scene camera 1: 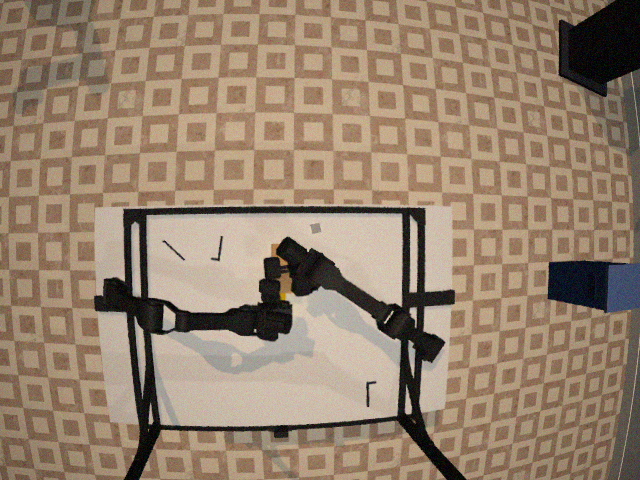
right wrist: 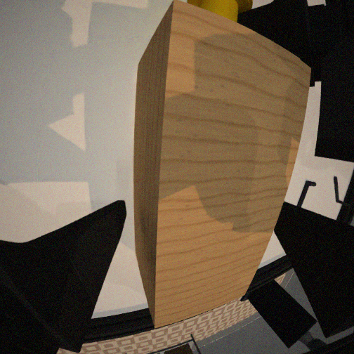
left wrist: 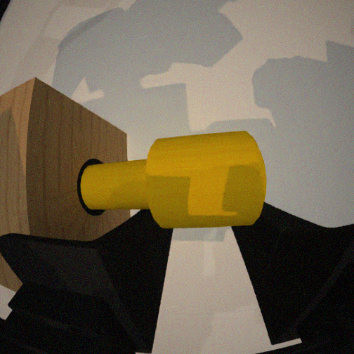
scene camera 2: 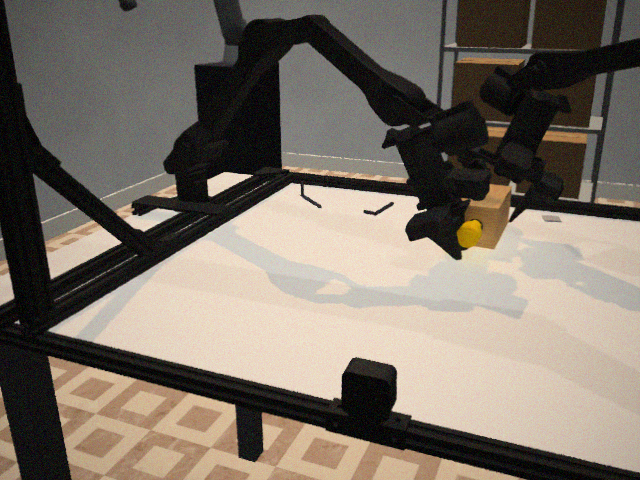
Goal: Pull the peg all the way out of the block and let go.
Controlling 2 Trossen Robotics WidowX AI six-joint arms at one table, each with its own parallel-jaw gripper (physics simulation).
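Places are measured from the left arm's base along level axes (x ahead, y left, z up), in centimetres.
Where they show: left gripper, fingertip midpoint: (scene camera 2: 461, 254); right gripper, fingertip midpoint: (scene camera 1: 283, 265); left arm's base at its link origin: (scene camera 1: 118, 290) (scene camera 2: 192, 200); right arm's base at its link origin: (scene camera 1: 423, 343).
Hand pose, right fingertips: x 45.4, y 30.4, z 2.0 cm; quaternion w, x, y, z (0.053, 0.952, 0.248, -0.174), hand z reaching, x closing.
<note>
Each offset is from my right fingertips to the top centre of the thing. "spot": to the spot under its first point.
The wooden block @[dy -0.8, dx +0.3, dz +3.2 cm] (scene camera 1: 285, 285) (scene camera 2: 494, 211) (left wrist: 75, 145) (right wrist: 220, 150) has a dark-rimmed round hole in one face. The yellow peg @[dy -7.9, dx +3.4, dz +1.8 cm] (scene camera 1: 282, 296) (scene camera 2: 469, 233) (left wrist: 207, 175) (right wrist: 217, 7) has a thick head and a thinner shaft; the shaft goes into the hole and part of it shows outside. My left gripper (scene camera 2: 461, 232) (left wrist: 199, 195) is shut on the peg's head. My right gripper (scene camera 1: 283, 268) (right wrist: 198, 206) is open, its fingers apart on either side of the block's far part, with a gap to the block at the left finger in the right wrist view. In scene camera 1 the arms hide much of the block.
A black frame (scene camera 1: 279, 209) (scene camera 2: 180, 384) runs round the white table. A grey square @[spot: dy +15.0, dx +4.7, dz -3.6 cm] (scene camera 1: 315, 227) (scene camera 2: 551, 218) and thin black marks (scene camera 1: 173, 250) (scene camera 2: 379, 208) lie near the table's far edge. Both arms' wrists are close together above the block. A camera mount (scene camera 2: 368, 387) stands on the near rail.
</note>
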